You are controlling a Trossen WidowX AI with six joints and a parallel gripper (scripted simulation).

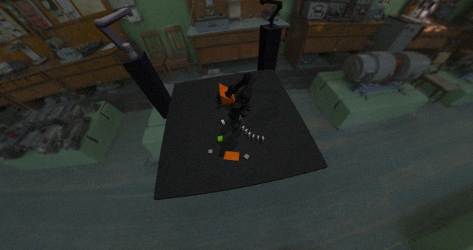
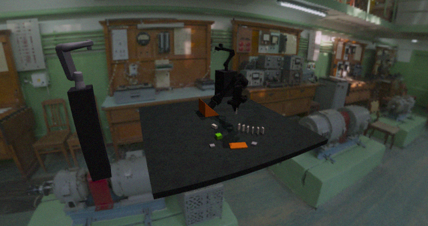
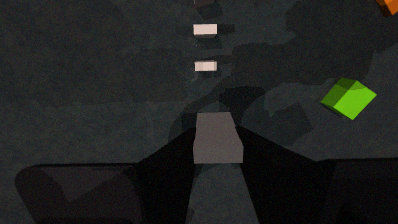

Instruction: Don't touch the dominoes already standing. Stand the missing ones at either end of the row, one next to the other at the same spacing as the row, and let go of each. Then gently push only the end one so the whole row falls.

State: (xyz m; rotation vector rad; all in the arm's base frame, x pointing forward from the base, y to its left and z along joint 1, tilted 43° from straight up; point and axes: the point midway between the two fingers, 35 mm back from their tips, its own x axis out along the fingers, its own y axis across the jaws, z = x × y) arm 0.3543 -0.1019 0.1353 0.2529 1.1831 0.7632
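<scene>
My gripper tip is 60 mm short of the green cube, 200 mm to the left of it and 140 mm above it. Round my gripper tip: flat orange plate (230 mm ahead, 150 mm to the right, 150 mm below).
</scene>
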